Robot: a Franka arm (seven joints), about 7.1 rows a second.
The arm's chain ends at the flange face. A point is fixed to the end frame.
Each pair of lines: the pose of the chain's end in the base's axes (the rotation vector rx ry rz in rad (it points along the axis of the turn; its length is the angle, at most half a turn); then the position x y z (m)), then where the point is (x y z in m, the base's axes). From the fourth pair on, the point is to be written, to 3 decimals.
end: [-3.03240 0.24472 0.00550 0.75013 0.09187 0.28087]
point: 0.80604 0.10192 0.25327
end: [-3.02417 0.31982 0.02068 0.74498 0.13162 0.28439]
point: 0.80097 0.13898 0.25612
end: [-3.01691 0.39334 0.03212 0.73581 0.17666 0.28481]
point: 0.79180 0.18131 0.25598
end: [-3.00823 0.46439 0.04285 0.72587 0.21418 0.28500]
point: 0.782 0.216 0.256
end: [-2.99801 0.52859 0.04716 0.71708 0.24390 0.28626]
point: 0.773 0.244 0.257
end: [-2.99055 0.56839 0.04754 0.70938 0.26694 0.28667]
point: 0.765 0.265 0.257
